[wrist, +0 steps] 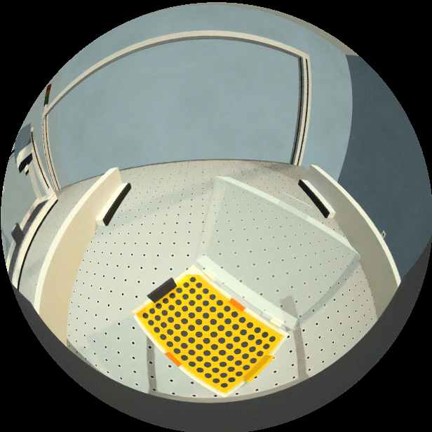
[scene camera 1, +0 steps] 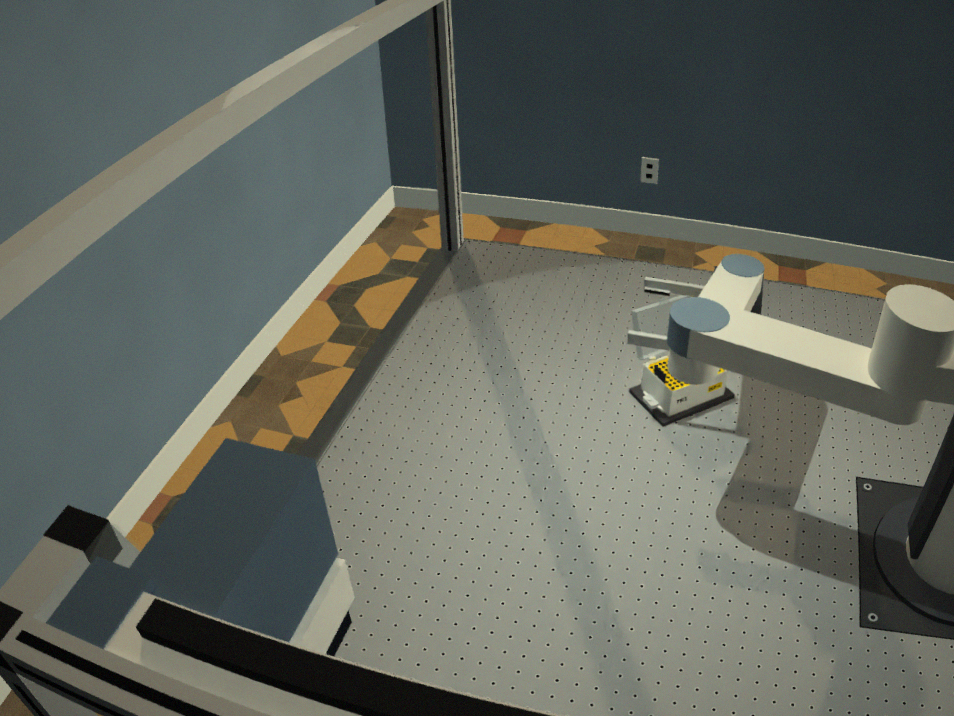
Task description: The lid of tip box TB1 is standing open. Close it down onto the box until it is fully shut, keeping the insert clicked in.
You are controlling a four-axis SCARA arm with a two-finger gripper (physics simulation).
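Places are measured from the arm's base along level axes (x ahead, y left, z up), in millimetres.
Where they show: gripper, between the fingertips: (scene camera 1: 636,308); arm's base, origin of its link: (scene camera 1: 946,564).
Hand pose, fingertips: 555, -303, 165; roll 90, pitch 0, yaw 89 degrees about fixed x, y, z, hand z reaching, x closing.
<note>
Each offset is from my fingertips to the top centre of the thing, as dx, dy, dz. "spot": to the spot under its first point. Level surfaces: height alone.
Tip box TB1 @[-94, +15, -87] (scene camera 1: 693,397) (wrist: 190,270) is white, with a yellow perforated insert (scene camera 1: 678,379) (wrist: 200,327) lying in its top. Orange tabs show at two opposite edges of the insert. The clear lid @[spot: -28, -30, -8] (scene camera 1: 655,305) (wrist: 280,202) stands open, tilted up from the hinge along one long side of the box. My gripper (scene camera 1: 641,310) (wrist: 216,168) is open and empty, with its fingers wide apart. In scene camera 1 the fingertips appear on either side of the lid, and the arm hides part of the box. I cannot tell whether a finger touches the lid.
The box stands on a dark base plate @[spot: -79, +92, -145] (scene camera 1: 668,418) on the perforated table @[dz -152] (scene camera 1: 477,477) (wrist: 165,235). The arm's mounting plate @[spot: -447, +401, -152] (scene camera 1: 886,601) is at the right. A blue and white machine @[spot: +155, +841, +335] (scene camera 1: 254,524) stands at the front left. A frame post @[spot: +453, -382, +127] (scene camera 1: 449,131) rises at the back corner.
</note>
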